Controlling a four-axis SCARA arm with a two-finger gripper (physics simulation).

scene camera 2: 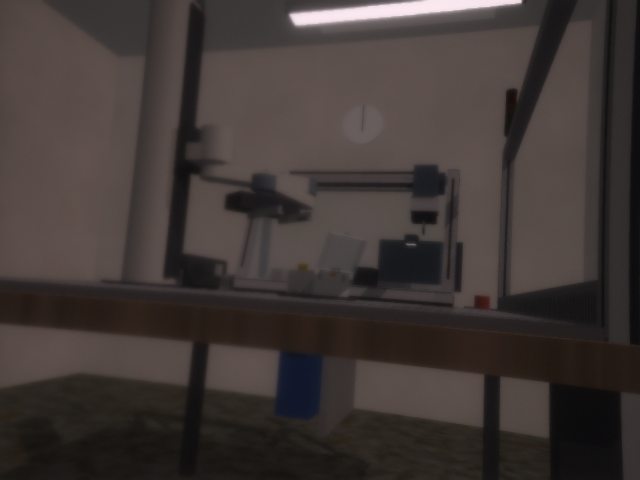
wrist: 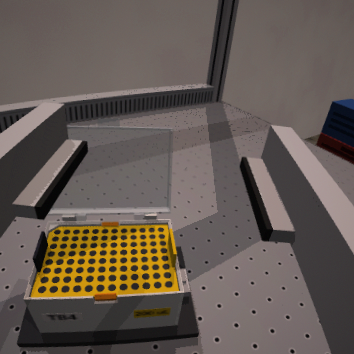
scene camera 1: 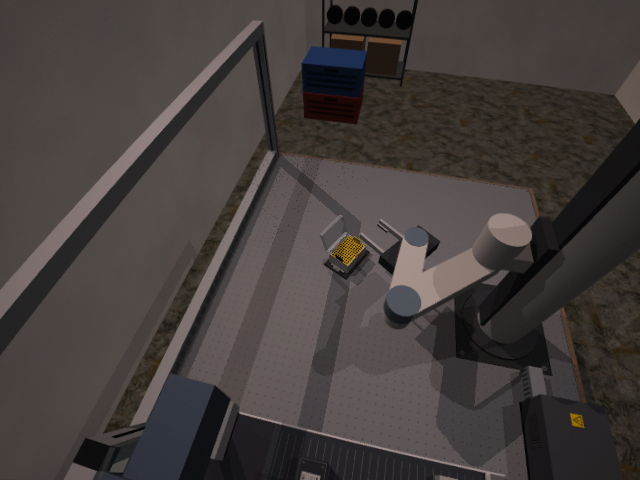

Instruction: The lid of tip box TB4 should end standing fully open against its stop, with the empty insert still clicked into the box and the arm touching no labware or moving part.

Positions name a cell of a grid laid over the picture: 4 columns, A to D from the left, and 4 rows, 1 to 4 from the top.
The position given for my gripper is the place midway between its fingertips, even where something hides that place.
My gripper shows in scene camera 2 (B2), in the wrist view (B2) and in scene camera 1 (C2).
